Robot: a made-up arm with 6 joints. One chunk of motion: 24 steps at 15 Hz.
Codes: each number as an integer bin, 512 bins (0 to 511) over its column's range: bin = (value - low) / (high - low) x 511, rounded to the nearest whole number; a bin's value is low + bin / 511 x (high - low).
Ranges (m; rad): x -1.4..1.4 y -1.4..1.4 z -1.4..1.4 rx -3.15..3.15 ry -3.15..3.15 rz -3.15..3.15
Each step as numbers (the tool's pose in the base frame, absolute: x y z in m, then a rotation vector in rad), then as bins.
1 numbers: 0.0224 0.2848 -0.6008 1.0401 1.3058 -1.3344
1 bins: 260 307 146 340 361 147
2 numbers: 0.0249 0.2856 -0.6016 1.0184 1.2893 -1.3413
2 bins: 260 308 146 338 360 147
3 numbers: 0.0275 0.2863 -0.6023 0.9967 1.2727 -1.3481
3 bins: 261 308 146 336 359 146
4 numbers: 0.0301 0.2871 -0.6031 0.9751 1.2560 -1.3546
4 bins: 261 308 145 335 357 146
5 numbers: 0.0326 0.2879 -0.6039 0.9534 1.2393 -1.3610
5 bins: 261 308 145 333 356 145
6 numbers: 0.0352 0.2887 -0.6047 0.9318 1.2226 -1.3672
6 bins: 262 308 145 331 355 145
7 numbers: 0.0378 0.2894 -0.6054 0.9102 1.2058 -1.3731
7 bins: 262 308 145 329 353 144
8 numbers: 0.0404 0.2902 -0.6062 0.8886 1.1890 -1.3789
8 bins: 263 308 145 328 352 144
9 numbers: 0.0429 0.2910 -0.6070 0.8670 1.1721 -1.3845
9 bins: 263 309 145 326 351 143
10 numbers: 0.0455 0.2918 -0.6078 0.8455 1.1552 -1.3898
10 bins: 264 309 145 324 349 143
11 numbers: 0.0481 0.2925 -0.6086 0.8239 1.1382 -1.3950
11 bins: 264 309 144 322 348 142
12 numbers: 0.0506 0.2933 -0.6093 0.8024 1.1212 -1.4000
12 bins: 265 309 144 321 346 142
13 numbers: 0.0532 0.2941 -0.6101 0.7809 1.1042 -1.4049
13 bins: 265 309 144 319 345 142
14 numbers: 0.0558 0.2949 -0.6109 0.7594 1.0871 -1.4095
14 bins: 266 309 144 317 344 141
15 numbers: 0.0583 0.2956 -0.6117 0.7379 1.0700 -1.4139
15 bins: 266 309 144 315 342 141
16 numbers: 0.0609 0.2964 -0.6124 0.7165 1.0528 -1.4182
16 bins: 267 310 144 314 341 140
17 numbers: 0.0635 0.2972 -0.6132 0.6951 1.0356 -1.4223
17 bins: 267 310 144 312 339 140
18 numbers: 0.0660 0.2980 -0.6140 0.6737 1.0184 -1.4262
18 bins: 268 310 143 310 338 140
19 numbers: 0.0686 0.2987 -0.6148 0.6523 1.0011 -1.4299
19 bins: 268 310 143 308 337 140
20 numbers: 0.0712 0.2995 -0.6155 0.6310 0.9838 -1.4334
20 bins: 268 310 143 307 335 139
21 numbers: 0.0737 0.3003 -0.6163 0.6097 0.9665 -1.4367
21 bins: 269 310 143 305 334 139
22 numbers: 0.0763 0.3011 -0.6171 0.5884 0.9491 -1.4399
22 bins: 269 310 143 303 332 139
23 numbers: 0.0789 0.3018 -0.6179 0.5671 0.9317 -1.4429
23 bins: 270 311 143 301 331 138
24 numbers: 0.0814 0.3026 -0.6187 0.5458 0.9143 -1.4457
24 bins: 270 311 143 300 330 138
